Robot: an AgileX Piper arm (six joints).
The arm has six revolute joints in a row. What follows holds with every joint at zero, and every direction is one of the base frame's.
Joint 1 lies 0.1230 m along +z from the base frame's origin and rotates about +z.
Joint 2 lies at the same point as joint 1 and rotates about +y.
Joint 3 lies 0.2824 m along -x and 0.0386 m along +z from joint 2 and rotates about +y.
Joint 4 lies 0.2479 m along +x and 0.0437 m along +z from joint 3 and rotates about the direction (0.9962, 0, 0.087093).
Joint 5 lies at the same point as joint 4 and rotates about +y.
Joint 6 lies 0.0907 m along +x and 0.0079 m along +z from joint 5 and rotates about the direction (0.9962, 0, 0.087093).
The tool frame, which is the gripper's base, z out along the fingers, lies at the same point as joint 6; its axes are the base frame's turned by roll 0.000, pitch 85.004 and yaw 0.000 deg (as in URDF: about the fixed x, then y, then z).
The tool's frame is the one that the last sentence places.
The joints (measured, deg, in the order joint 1, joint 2, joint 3, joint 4, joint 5, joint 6), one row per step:
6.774 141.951 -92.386 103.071 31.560 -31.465
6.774 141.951 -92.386 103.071 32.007 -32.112
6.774 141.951 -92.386 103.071 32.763 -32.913
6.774 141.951 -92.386 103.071 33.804 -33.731
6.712 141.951 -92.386 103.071 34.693 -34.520
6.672 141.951 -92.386 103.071 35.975 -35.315
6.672 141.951 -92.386 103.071 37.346 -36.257
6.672 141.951 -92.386 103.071 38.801 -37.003
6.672 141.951 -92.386 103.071 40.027 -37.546
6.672 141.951 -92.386 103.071 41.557 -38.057
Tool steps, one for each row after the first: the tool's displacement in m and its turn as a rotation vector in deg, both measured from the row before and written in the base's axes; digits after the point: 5 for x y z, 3 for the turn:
-0.00024 0.00056 0.00036 -0.088 -0.447 0.641
-0.00041 0.00095 0.00062 0.036 -0.589 0.930
-0.00058 0.00129 0.00086 0.231 -0.650 1.130
-0.00039 0.00055 0.00075 0.146 -0.621 0.941
-0.00068 0.00120 0.00109 0.425 -0.693 1.231
-0.00084 0.00161 0.00119 0.407 -0.816 1.391
-0.00093 0.00168 0.00129 0.590 -0.713 1.348
-0.00081 0.00138 0.00111 0.552 -0.553 1.090
-0.00104 0.00168 0.00141 0.790 -0.583 1.279

